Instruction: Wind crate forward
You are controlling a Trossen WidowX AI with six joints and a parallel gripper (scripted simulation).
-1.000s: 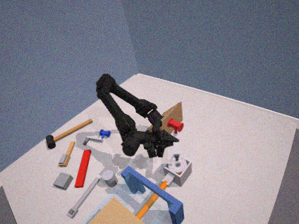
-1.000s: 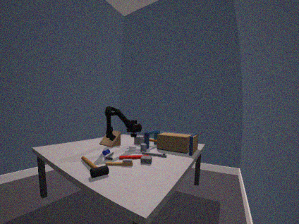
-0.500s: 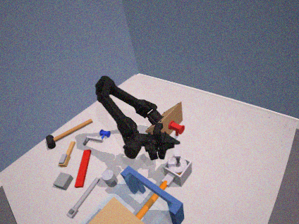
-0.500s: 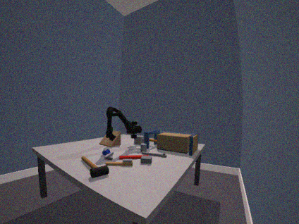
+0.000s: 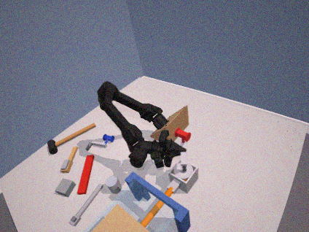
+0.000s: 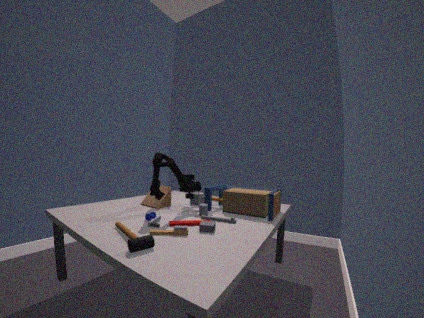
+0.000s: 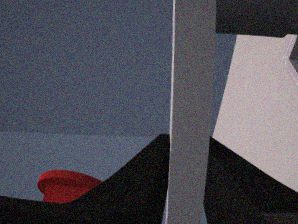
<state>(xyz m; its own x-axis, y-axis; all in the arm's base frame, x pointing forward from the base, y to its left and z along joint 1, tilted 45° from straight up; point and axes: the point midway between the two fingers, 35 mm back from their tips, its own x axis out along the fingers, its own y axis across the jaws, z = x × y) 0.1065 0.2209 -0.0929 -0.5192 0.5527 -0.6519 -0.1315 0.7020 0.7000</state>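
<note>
My gripper tip is now 3 cm past the red knob, 4 cm to the left of it and 4 cm below it. The rest, counted from my gripper tip: winch handle (2 cm to the right, 1 cm above); grey winch (3 cm ahead, 1 cm to the left, 12 cm below); blue steel frame (21 cm ahead, 4 cm to the left, 4 cm below).
</note>
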